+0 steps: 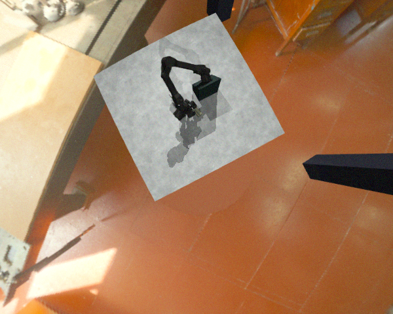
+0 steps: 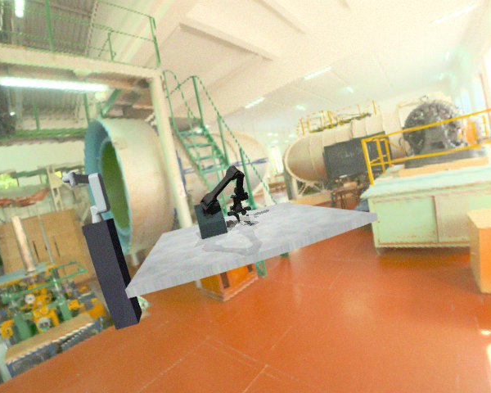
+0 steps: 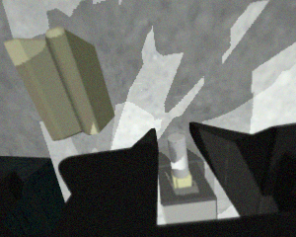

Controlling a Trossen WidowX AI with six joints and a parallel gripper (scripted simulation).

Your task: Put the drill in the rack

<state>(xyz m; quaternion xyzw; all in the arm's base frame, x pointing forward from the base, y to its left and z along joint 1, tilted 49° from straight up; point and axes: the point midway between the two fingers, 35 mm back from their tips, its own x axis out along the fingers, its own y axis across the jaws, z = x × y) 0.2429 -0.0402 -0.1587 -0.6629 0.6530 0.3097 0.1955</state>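
My gripper tip is 50 mm to the left of the drill, 30 mm below it and 10 mm short of it. From my gripper tip the other things lie so: small fixture (110 mm to the right, 30 mm above, 20 mm ahead).
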